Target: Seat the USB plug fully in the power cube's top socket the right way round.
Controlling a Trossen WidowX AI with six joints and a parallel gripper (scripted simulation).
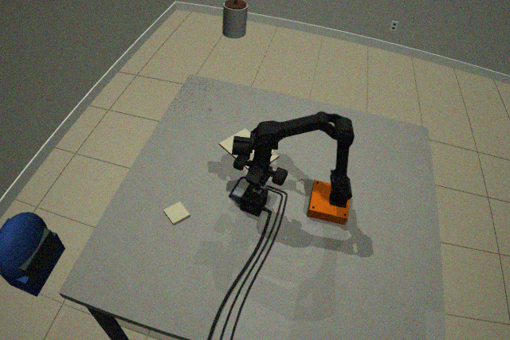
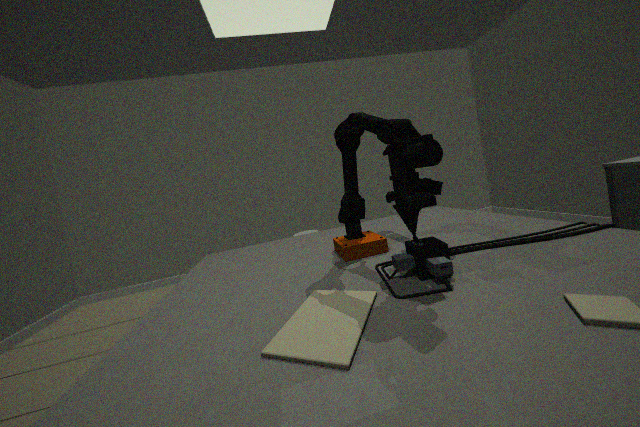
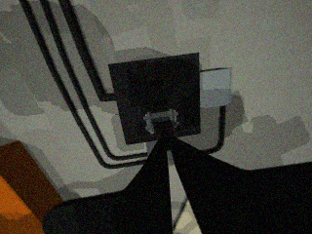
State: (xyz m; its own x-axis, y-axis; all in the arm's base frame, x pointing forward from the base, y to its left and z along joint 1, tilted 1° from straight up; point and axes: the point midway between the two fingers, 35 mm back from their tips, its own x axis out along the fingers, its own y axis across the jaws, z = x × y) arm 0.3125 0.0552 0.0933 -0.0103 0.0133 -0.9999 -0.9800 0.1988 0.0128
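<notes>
Right now the socket is 4 cm below my gripper tip and 1 cm to the left of it. The rest, counted from my gripper tip: dark USB plug 1 cm below.
</notes>
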